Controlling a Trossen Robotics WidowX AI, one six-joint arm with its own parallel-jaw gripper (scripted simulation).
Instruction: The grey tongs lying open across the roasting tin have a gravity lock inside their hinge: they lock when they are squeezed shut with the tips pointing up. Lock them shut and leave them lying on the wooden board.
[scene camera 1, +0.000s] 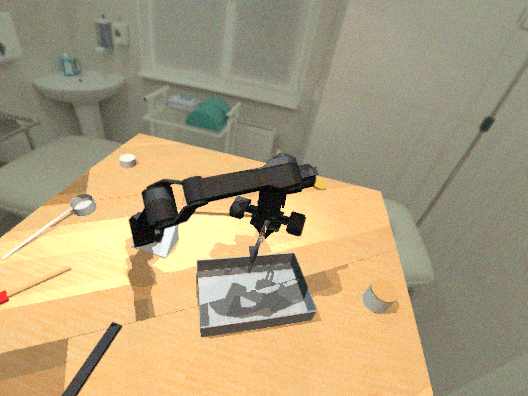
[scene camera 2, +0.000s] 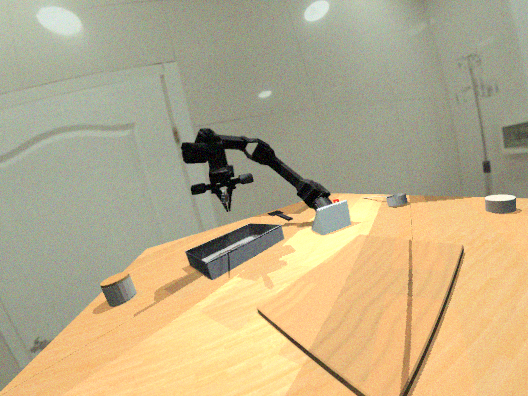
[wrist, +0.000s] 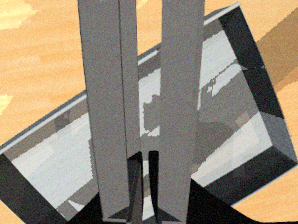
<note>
In view: my gripper (scene camera 1: 264, 237), a roasting tin (scene camera 1: 231, 299) and a wooden board (scene camera 2: 369, 312).
My gripper is seen too in scene camera 2 (scene camera 2: 228, 211) and in the wrist view (wrist: 145, 159). The roasting tin shows as well in scene camera 2 (scene camera 2: 222, 254) and in the wrist view (wrist: 238, 150). The wooden board is seen too in scene camera 1 (scene camera 1: 219, 207).
</note>
